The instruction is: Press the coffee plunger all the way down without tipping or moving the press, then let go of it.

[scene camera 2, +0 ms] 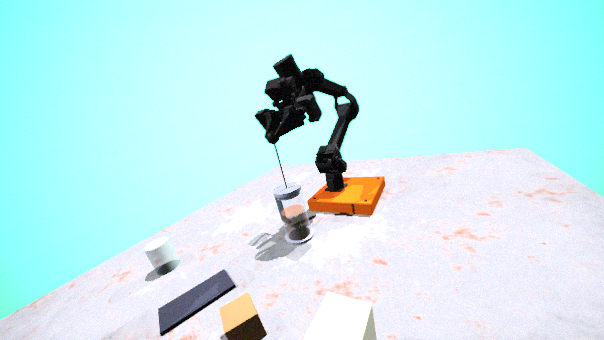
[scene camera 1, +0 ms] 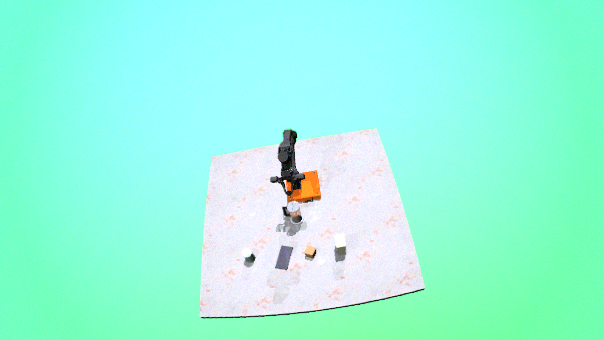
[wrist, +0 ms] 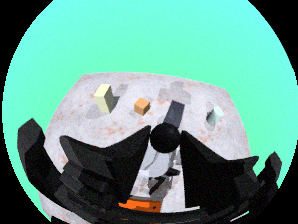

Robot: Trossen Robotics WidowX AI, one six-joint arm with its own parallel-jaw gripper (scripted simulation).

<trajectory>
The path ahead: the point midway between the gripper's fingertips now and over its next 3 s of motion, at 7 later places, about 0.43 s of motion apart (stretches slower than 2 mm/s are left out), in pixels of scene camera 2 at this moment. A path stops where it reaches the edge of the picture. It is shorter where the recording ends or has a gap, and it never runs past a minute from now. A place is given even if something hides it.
My gripper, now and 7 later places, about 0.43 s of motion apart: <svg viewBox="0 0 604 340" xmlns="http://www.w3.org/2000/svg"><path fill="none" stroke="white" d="M270 137L271 141L272 147L274 154L275 163L276 171L276 175L276 177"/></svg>
</trajectory>
